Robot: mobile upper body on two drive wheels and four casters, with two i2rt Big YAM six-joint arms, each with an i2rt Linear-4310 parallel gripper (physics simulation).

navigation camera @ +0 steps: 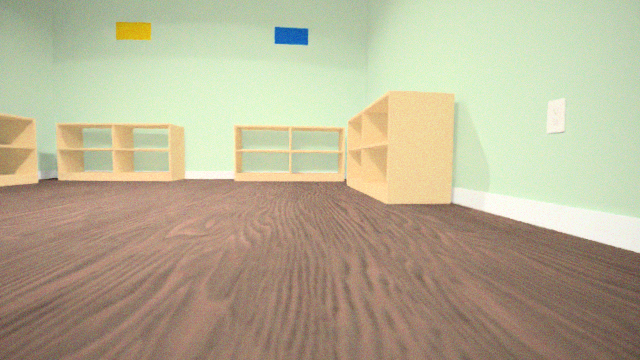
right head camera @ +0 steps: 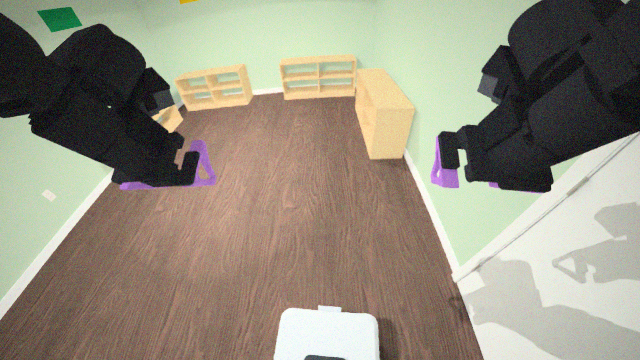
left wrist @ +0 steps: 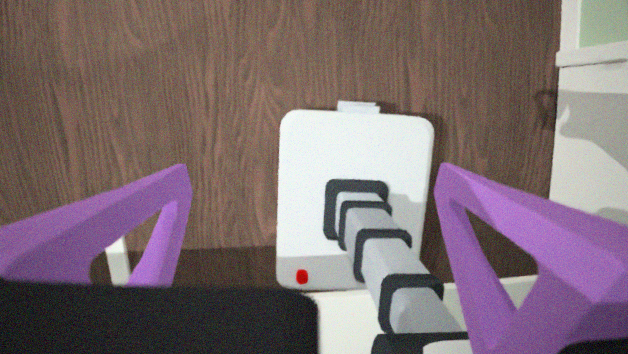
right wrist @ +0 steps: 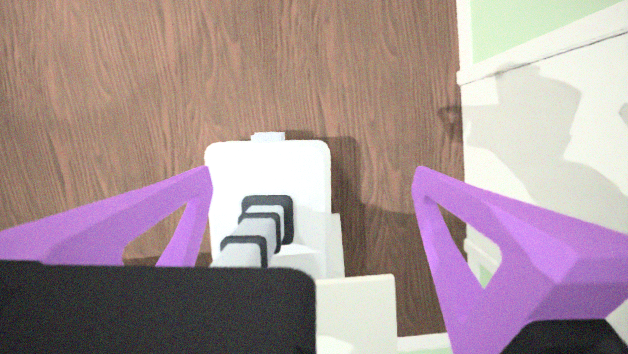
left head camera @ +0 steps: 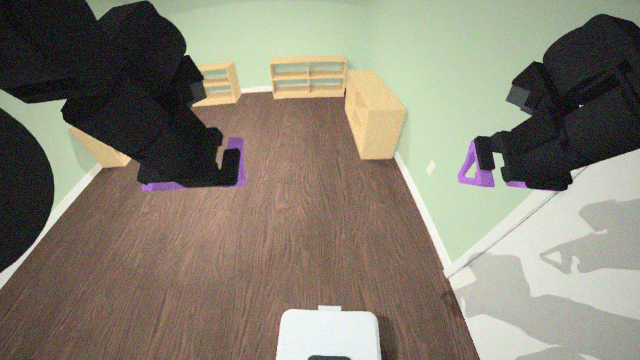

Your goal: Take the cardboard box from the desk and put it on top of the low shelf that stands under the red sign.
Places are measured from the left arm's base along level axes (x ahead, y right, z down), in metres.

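Where they show: left gripper, fingertip midpoint: [right head camera: 191, 182] [left wrist: 313, 177] [left head camera: 217, 182]; right gripper, fingertip midpoint: [right head camera: 461, 180] [right wrist: 312, 177] [left head camera: 483, 180].
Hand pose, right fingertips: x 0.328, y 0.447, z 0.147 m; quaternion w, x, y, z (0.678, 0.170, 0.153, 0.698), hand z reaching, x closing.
Note:
Each offset is from my right fingertips to the top centre of the thing. "spot": to the spot under its first point.
The cardboard box, the desk and the red sign do not show in these views. Low light-wood shelves stand along the walls. The nearest shelf @[spot: dx +1.558, dy +0.356, dz +0.908 m] [left head camera: 387, 132] [right head camera: 392, 132] [navigation camera: 420, 150] is end-on at the right wall; no sign shows above it. Another shelf [left head camera: 307, 59] [navigation camera: 290, 128] stands at the back under a blue sign [navigation camera: 291, 36]. A third shelf [right head camera: 247, 85] [navigation camera: 177, 152] stands under a yellow sign [navigation camera: 133, 31]. My left gripper [left head camera: 200, 186] [right head camera: 167, 186] [left wrist: 313, 177] and right gripper [left head camera: 501, 186] [right head camera: 475, 186] [right wrist: 314, 170] are open and empty, raised above the floor.
Part of a fourth shelf [navigation camera: 17, 179] shows at the far left. A green sign [right head camera: 59, 19] hangs on the left wall. A white door-like panel @[spot: dx +0.173, dy +0.670, dz +0.483 m] [left head camera: 530, 230] [right head camera: 540, 240] is close at the right. My white base [left head camera: 327, 332] [left wrist: 355, 145] is low in front.

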